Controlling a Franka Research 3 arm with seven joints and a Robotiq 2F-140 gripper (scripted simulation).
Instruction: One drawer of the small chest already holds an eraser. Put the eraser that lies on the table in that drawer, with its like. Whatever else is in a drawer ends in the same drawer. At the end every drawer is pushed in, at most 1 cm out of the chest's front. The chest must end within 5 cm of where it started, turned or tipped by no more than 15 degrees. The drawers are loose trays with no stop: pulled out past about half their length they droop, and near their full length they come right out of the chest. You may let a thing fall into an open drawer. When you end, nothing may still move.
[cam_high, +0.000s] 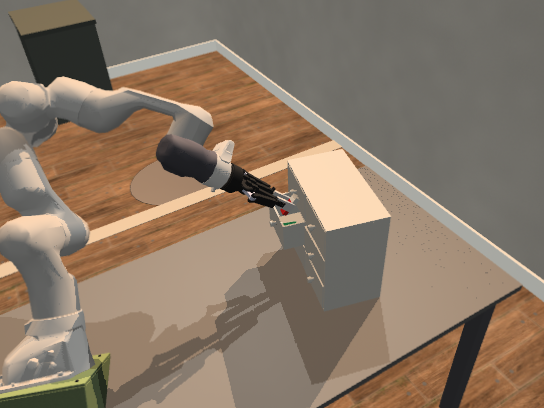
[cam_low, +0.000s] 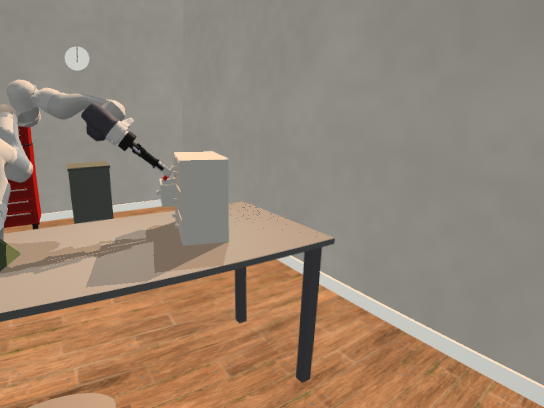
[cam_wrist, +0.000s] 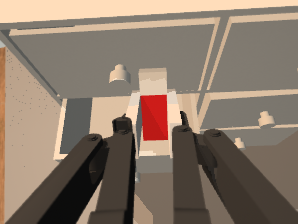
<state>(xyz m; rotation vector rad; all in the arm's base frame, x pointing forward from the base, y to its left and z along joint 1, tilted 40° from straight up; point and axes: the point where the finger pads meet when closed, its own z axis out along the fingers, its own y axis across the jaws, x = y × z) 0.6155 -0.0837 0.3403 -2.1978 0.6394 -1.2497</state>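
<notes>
My hand is 3 cm short of the white eraser and 1 cm above it. Round my hand: small green thing (5 cm ahead, 3 cm to the left, 14 cm below).
</notes>
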